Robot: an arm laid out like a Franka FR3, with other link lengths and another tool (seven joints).
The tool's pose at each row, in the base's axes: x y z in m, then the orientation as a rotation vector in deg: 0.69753 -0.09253 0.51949 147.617 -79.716 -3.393; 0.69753 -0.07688 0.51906 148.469 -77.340 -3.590; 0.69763 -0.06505 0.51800 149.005 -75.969 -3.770; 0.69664 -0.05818 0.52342 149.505 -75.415 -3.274; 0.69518 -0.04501 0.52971 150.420 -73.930 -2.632; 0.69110 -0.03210 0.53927 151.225 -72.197 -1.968; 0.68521 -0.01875 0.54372 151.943 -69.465 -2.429; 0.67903 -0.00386 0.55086 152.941 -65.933 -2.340; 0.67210 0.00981 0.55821 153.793 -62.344 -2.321
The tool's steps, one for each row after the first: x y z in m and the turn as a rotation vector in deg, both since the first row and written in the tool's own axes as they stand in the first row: -0.01303 -0.00840 -0.00219 -0.325 0.223 -1.695; -0.02287 -0.01498 -0.00315 -0.484 0.288 -2.696; -0.02877 -0.01671 -0.00945 -0.145 0.548 -3.151; -0.04011 -0.02121 -0.01759 0.226 0.985 -4.282; -0.05246 -0.02276 -0.02853 0.441 1.535 -5.525; -0.06652 -0.02409 -0.03431 -0.099 1.692 -7.426; -0.08184 -0.02546 -0.04293 -0.472 2.251 -9.869; -0.09655 -0.02552 -0.05145 -0.941 2.807 -12.325
